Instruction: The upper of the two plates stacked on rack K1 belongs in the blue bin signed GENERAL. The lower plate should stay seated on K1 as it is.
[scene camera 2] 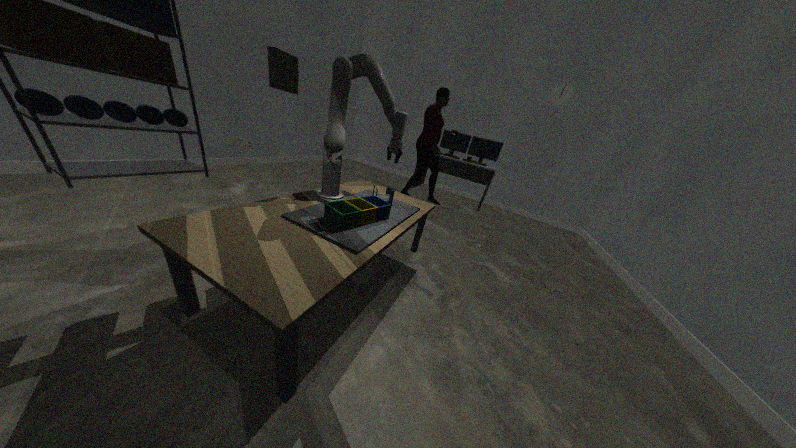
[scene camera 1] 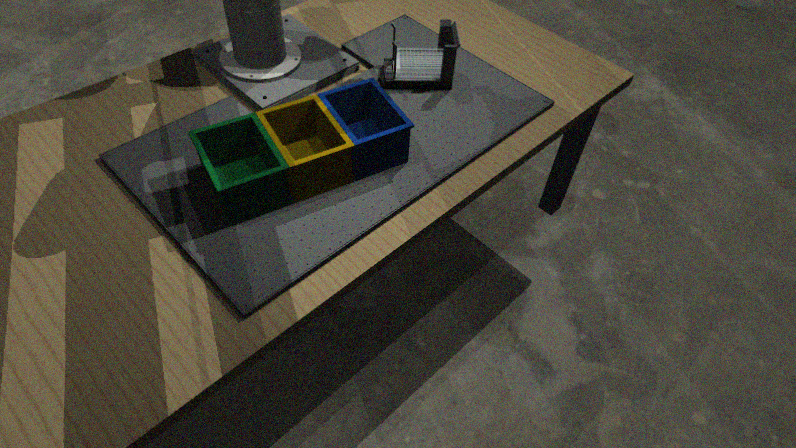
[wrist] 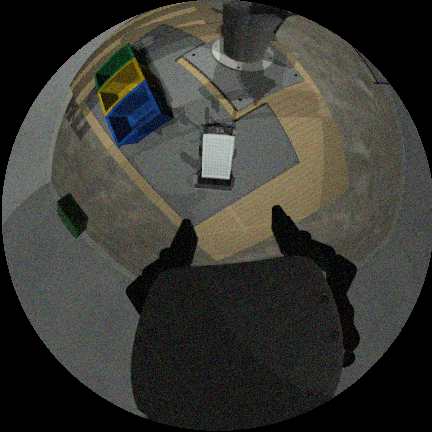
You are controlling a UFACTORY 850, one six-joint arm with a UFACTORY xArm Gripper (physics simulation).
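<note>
The upper plate, white with a grid of wells, [scene camera 1: 418, 55] [wrist: 218, 156] lies on the dark rack K1 [scene camera 1: 448, 72] [wrist: 214, 185]. In the wrist view it hides whatever is beneath it, and in scene camera 1 I cannot tell the two plates apart. The blue bin [scene camera 1: 383, 138] [scene camera 2: 382, 211] [wrist: 132, 117] is at the end of a row of three bins; no plate shows in it, and its sign cannot be read. My gripper [scene camera 2: 394, 158] [wrist: 231, 223] is open and empty, high above the table and apart from the rack.
The yellow bin [scene camera 1: 323, 172] [wrist: 122, 85] joins the blue one, and the green bin [scene camera 1: 250, 192] [wrist: 114, 65] is beyond it. All stand on a grey perforated board [scene camera 1: 345, 217]. The arm's base column [scene camera 1: 256, 38] rises behind them. An upright post stands at the rack's end. A person [scene camera 2: 430, 130] is behind the table.
</note>
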